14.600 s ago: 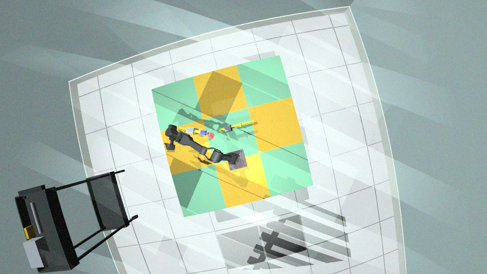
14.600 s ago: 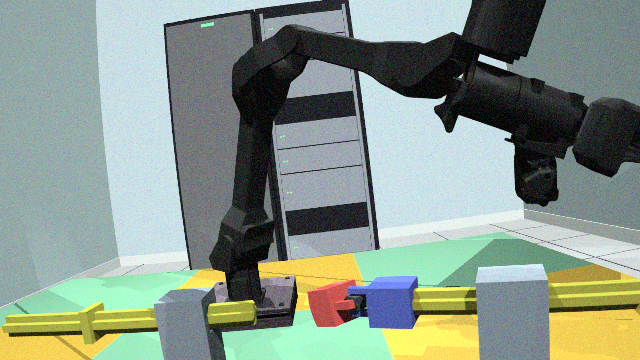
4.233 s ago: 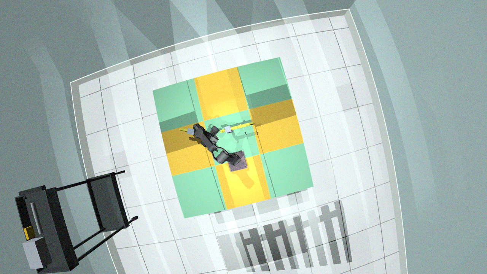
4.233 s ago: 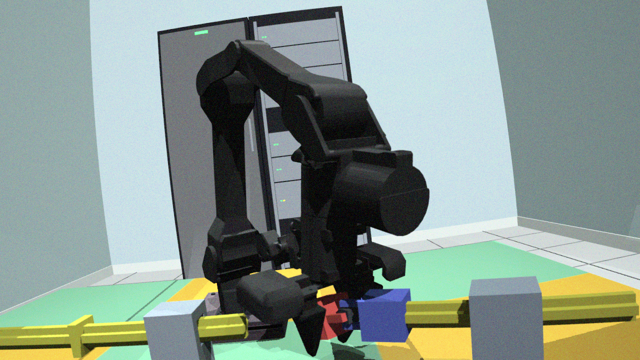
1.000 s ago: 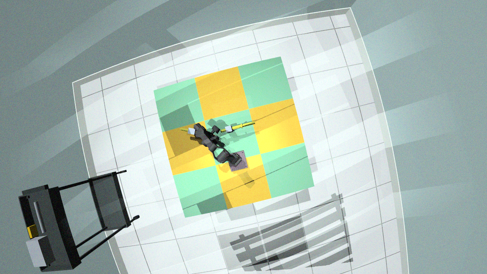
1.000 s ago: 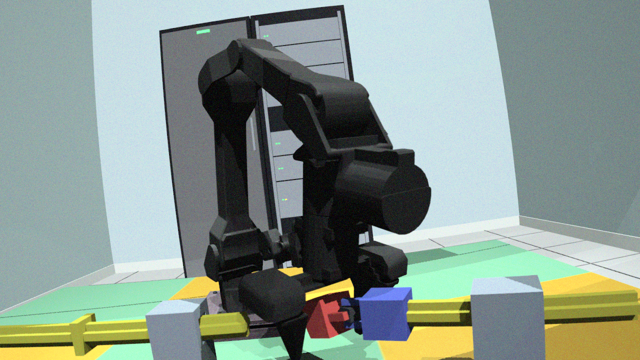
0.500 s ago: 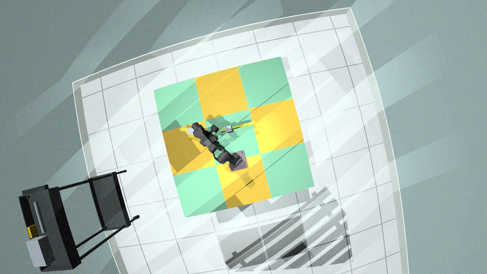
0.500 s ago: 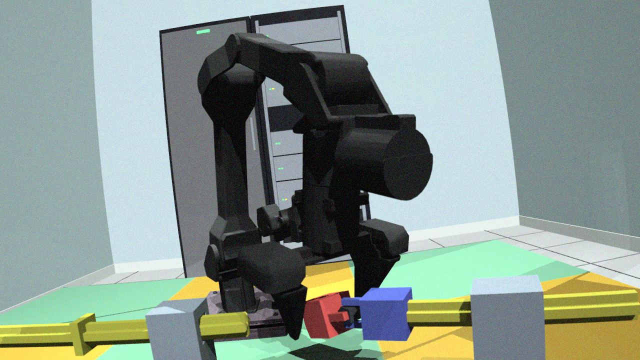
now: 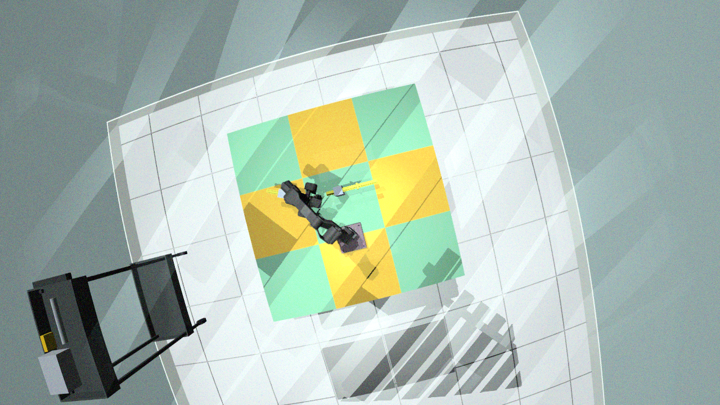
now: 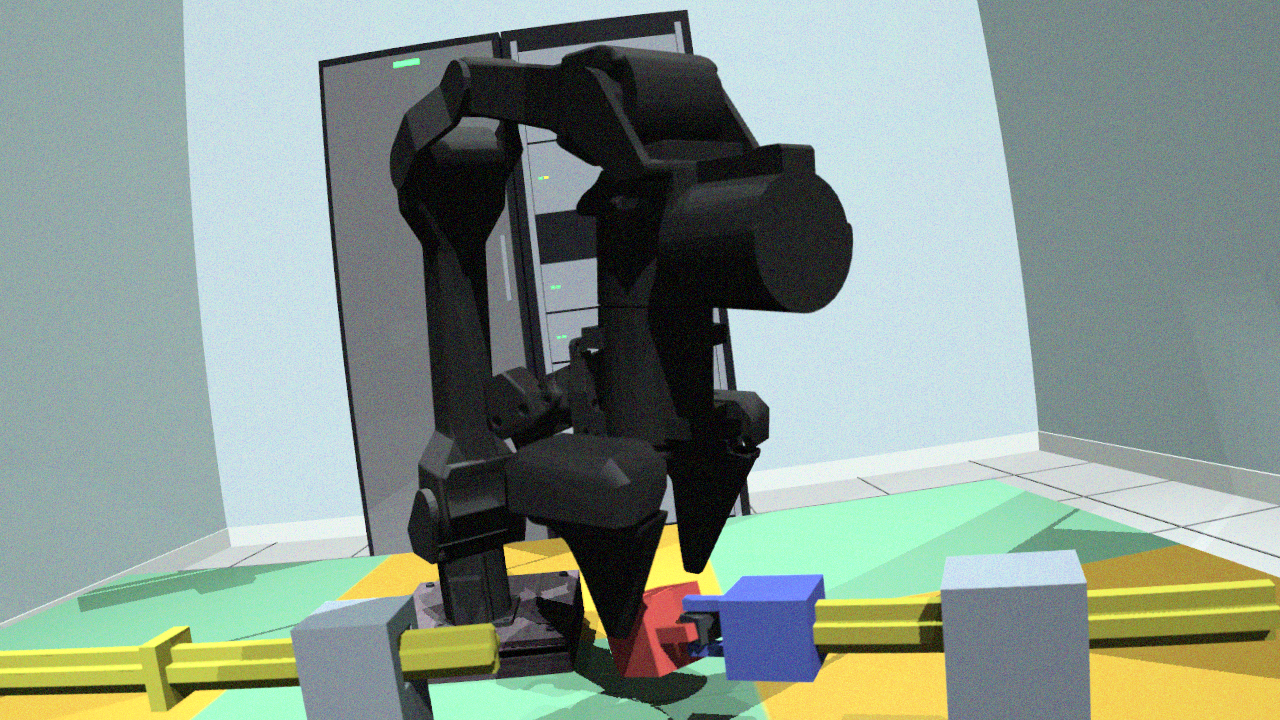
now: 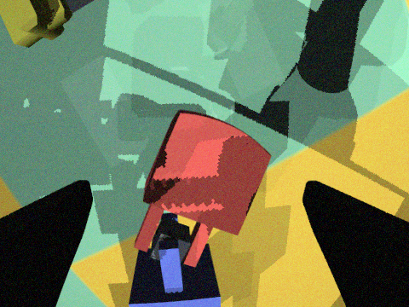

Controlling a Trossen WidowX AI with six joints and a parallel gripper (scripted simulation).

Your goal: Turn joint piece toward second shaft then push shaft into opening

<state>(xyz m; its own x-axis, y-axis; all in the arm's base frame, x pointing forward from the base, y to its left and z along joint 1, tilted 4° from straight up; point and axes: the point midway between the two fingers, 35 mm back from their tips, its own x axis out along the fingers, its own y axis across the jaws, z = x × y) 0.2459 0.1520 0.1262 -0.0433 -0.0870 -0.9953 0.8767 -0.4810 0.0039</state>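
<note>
My gripper tip is 20 mm above the red square joint piece.
</note>
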